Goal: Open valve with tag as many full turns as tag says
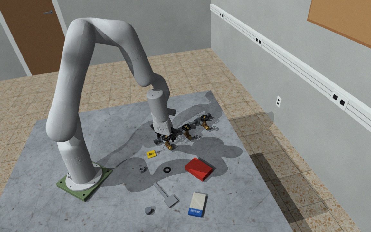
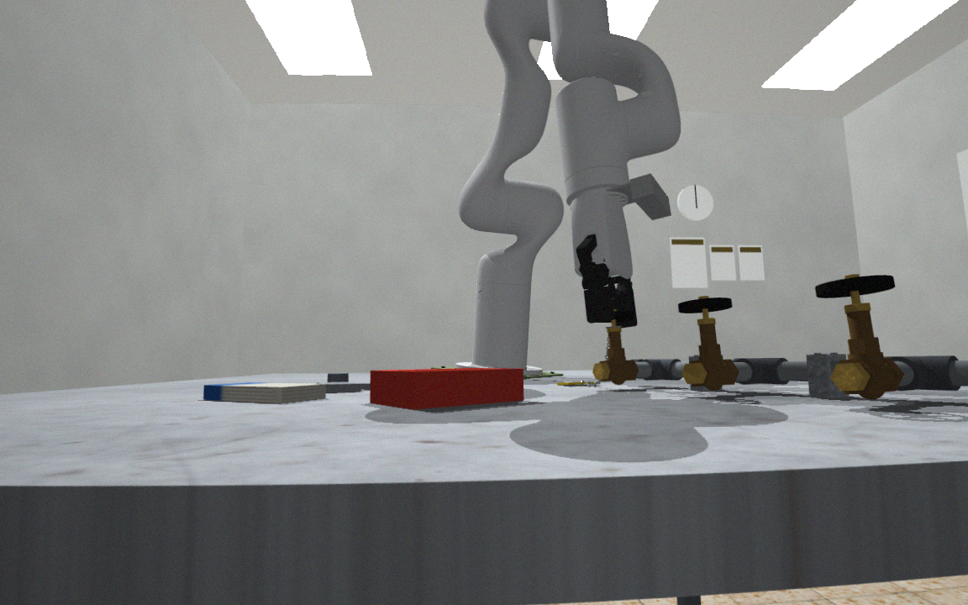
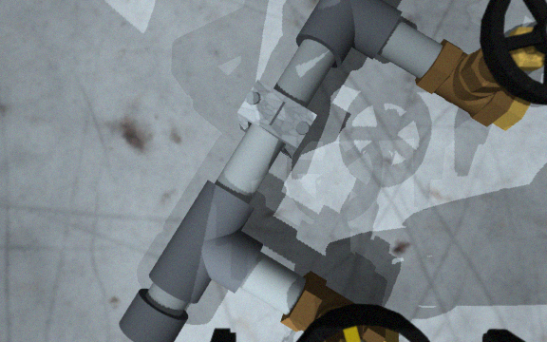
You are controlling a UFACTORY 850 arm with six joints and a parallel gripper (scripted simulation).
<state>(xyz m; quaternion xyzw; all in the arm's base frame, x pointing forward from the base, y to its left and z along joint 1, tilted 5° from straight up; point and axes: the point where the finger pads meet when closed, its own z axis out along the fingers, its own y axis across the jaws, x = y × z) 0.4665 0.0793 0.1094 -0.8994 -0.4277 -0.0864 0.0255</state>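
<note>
The yellow tag is 90 mm behind my hand, 20 mm to the right of it and 90 mm below it. The rest, counted from my hand: black washer 40 mm behind, 160 mm to the right, 90 mm below; then red block 130 mm ahead, 210 mm to the right, 80 mm below; then grey nut 170 mm behind, 120 mm to the right, 80 mm below.
</note>
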